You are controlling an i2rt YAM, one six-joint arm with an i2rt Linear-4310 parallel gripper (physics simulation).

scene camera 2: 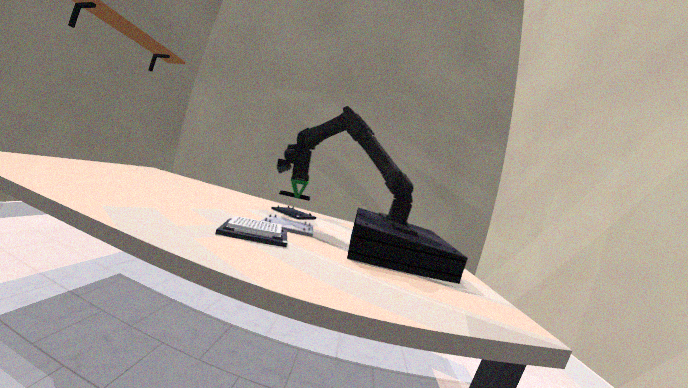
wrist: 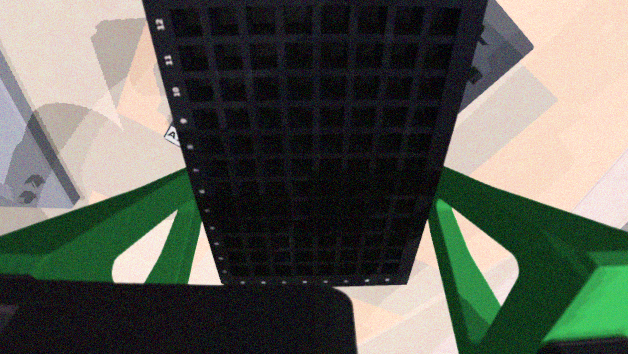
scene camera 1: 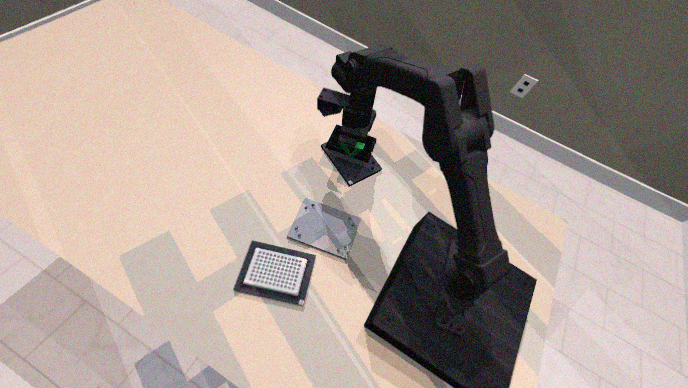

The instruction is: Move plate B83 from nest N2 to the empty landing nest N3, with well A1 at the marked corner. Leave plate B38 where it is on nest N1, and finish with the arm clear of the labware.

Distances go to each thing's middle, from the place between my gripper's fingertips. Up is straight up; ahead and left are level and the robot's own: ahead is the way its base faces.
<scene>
My hand is 24 cm to the right of the grey nest plate (scene camera 1: 317,225), 6 cm above it and 1 cm past it.
</scene>
